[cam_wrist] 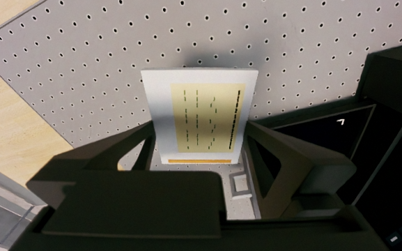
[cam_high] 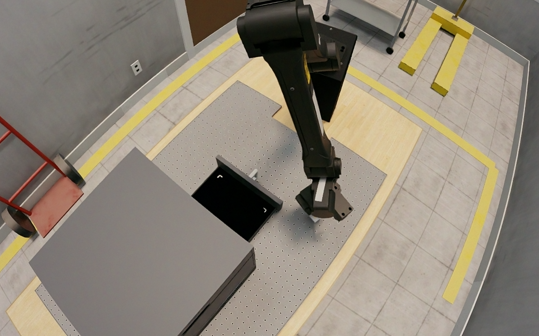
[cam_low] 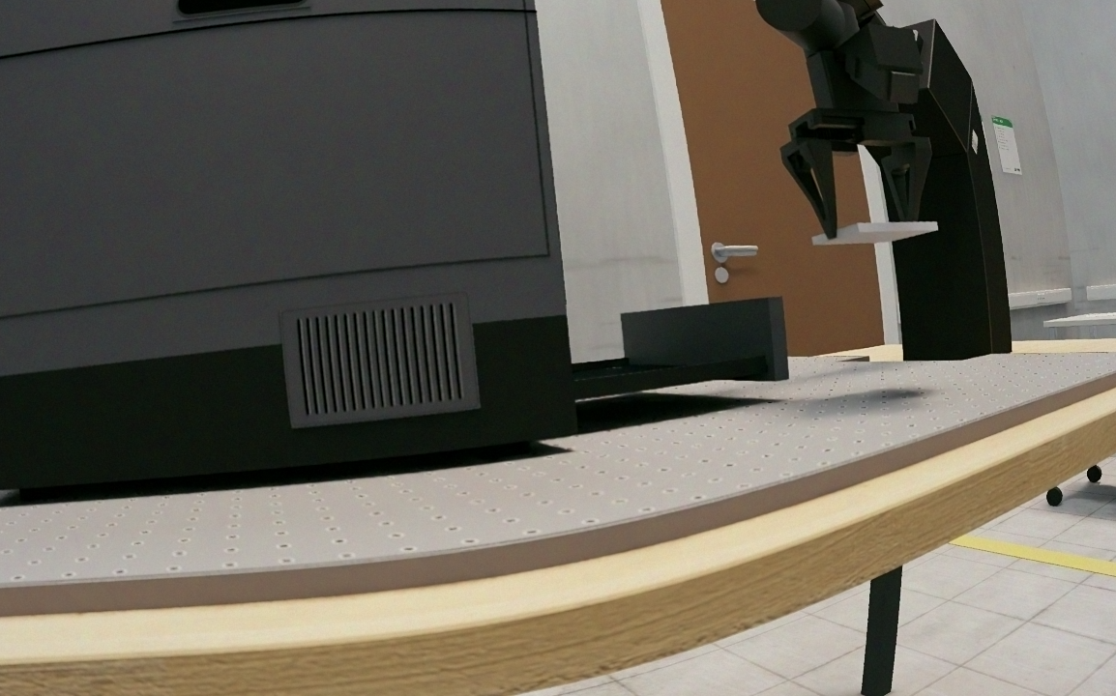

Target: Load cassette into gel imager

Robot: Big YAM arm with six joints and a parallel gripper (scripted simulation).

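My gripper is now 24 cm to the left of the drawer, 14 cm short of it and 8 cm above it. From my hand the other things lie so: finished cassette (1 cm to the right).
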